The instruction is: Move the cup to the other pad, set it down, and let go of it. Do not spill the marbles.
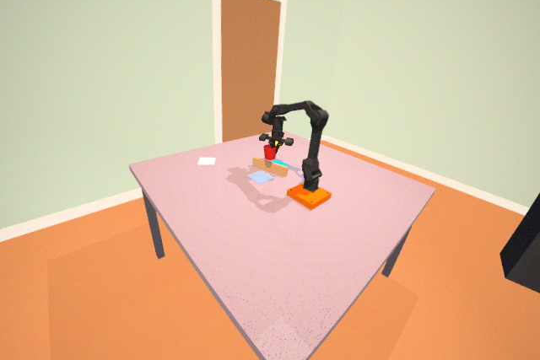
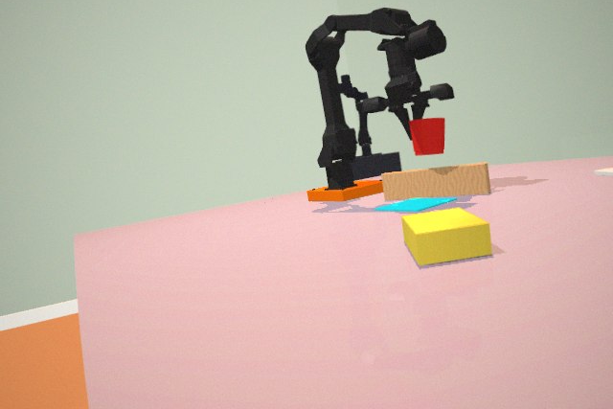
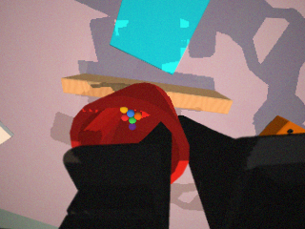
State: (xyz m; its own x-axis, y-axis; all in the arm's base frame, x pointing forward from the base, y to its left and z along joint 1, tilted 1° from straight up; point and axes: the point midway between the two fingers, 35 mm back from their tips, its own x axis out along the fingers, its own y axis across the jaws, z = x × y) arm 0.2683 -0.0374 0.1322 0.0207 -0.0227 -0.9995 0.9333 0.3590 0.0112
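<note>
The cyan pad lies 4 cm ahead of my gripper tip, 9 cm to the right of it and 13 cm below it. Also, from my gripper tip: red cup: 3 cm ahead, 1 cm to the left; wooden wall: 3 cm ahead, 10 cm below; light blue pad: 2 cm ahead, 10 cm to the left, 13 cm below.
</note>
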